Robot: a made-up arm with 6 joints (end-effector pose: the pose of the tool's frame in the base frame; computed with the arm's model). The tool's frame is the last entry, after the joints.
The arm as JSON. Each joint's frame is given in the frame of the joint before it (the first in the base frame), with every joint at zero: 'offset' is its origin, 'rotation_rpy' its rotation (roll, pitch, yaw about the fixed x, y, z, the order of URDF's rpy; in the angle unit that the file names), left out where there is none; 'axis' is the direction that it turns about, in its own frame. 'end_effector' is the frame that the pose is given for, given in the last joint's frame.
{
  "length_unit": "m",
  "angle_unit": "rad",
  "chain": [
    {
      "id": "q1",
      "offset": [
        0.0,
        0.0,
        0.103
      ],
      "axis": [
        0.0,
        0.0,
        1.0
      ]
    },
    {
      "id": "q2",
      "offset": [
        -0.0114,
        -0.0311,
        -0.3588
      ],
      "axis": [
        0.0,
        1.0,
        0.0
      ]
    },
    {
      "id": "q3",
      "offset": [
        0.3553,
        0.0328,
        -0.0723
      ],
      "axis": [
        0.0,
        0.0,
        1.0
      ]
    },
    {
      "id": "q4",
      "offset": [
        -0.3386,
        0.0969,
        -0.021
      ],
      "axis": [
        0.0,
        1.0,
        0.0
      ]
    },
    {
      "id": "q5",
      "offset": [
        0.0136,
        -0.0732,
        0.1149
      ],
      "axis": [
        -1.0,
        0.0,
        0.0
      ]
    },
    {
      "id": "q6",
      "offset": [
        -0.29,
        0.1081,
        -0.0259
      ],
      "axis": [
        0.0,
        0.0,
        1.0
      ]
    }
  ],
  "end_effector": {
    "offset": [
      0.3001,
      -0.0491,
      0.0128
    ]
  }
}
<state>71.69 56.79 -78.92 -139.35 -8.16 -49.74</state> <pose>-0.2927 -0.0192 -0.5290 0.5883 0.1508 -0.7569 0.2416</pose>
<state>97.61 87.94 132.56 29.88 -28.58 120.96</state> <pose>0.5889 0.4381 -0.6825 0.6822 -0.5794 -0.4229 0.1416</pose>
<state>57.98 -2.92 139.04 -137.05 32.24 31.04</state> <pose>0.5612 0.1985 -0.3105 0.0710 0.8709 -0.2204 0.4336</pose>
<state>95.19 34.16 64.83 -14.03 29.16 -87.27</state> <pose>0.6681 0.2287 -0.3489 0.8222 -0.0197 0.0021 0.5689</pose>
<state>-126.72 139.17 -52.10 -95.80 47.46 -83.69</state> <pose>0.4264 -0.0461 0.1067 0.1486 -0.5628 0.4609 -0.6699</pose>
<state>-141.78 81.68 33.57 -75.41 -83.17 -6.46</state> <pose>-0.0902 0.2145 -0.2053 0.1521 0.3931 -0.7533 -0.5048</pose>
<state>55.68 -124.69 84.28 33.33 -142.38 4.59</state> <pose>0.0394 -0.3329 0.0240 0.4108 0.2724 0.0748 0.8668</pose>
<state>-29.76 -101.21 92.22 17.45 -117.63 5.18</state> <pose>-0.2713 -0.1348 0.0901 0.9041 0.1375 0.0352 0.4031</pose>
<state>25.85 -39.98 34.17 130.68 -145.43 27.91</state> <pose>0.4345 -0.0158 -0.2635 0.7178 0.5584 0.2149 -0.3562</pose>
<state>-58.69 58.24 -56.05 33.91 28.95 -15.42</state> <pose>0.2467 0.0388 -0.4272 0.2812 0.0379 0.7707 -0.5705</pose>
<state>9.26 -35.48 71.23 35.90 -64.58 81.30</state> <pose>-0.1411 -0.1574 0.1175 0.3283 0.2690 0.1199 0.8975</pose>
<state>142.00 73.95 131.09 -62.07 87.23 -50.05</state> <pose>0.1920 0.4548 -1.0148 0.4131 0.1686 0.3467 0.8250</pose>
